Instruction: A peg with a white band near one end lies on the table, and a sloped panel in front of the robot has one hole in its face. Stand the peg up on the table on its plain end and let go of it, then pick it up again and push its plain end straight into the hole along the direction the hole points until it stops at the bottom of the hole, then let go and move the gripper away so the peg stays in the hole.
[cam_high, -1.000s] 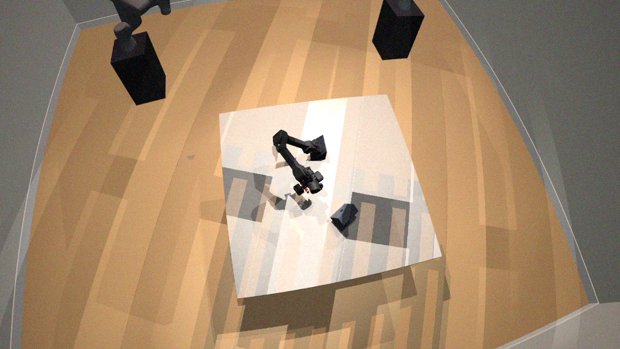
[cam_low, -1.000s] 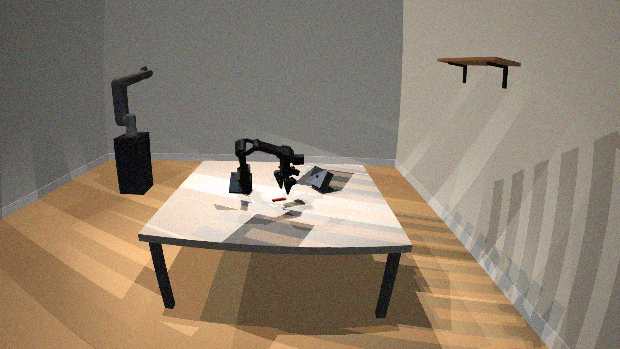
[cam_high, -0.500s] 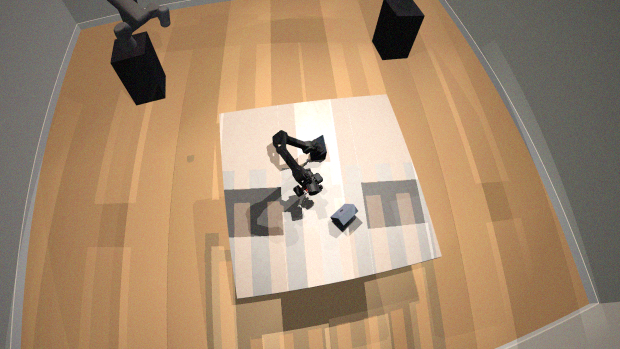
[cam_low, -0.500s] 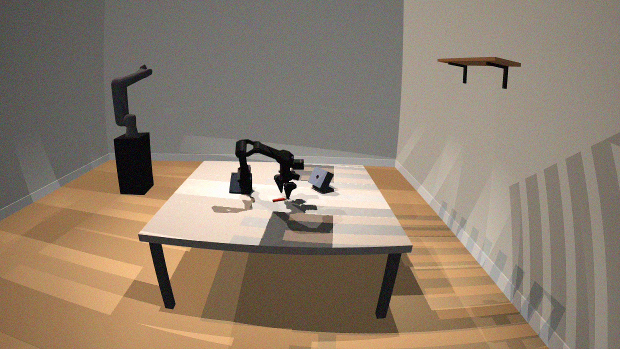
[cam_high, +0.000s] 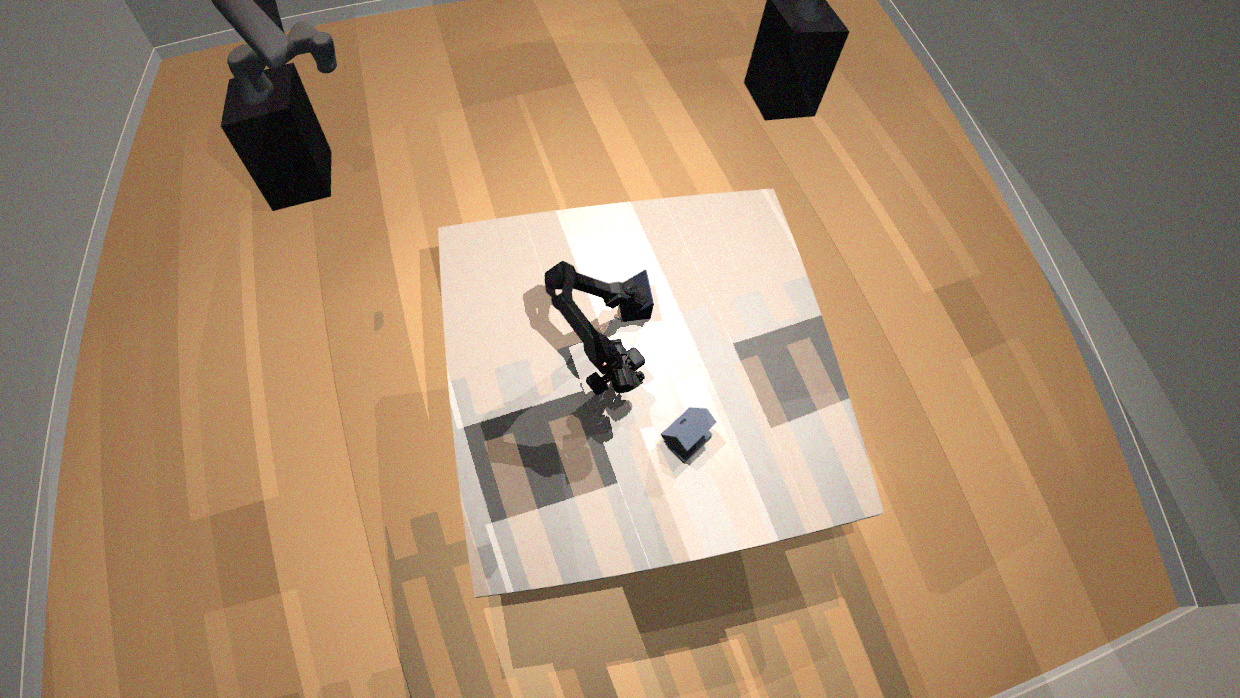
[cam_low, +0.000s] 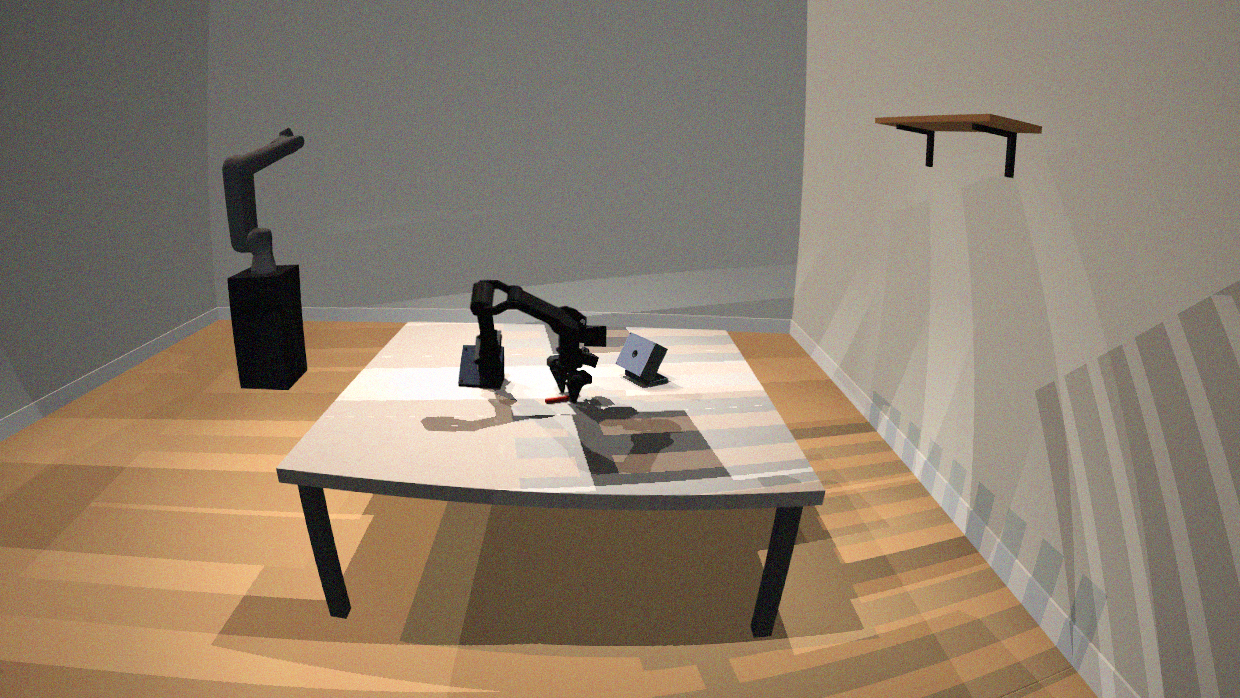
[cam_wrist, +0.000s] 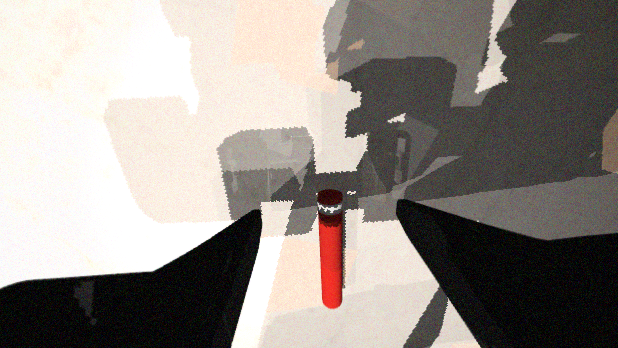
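Right now the red peg is 1 cm behind my gripper tip. From my gripper tip the other things lie so: sloped panel (23 cm ahead, 17 cm to the left, 7 cm above).
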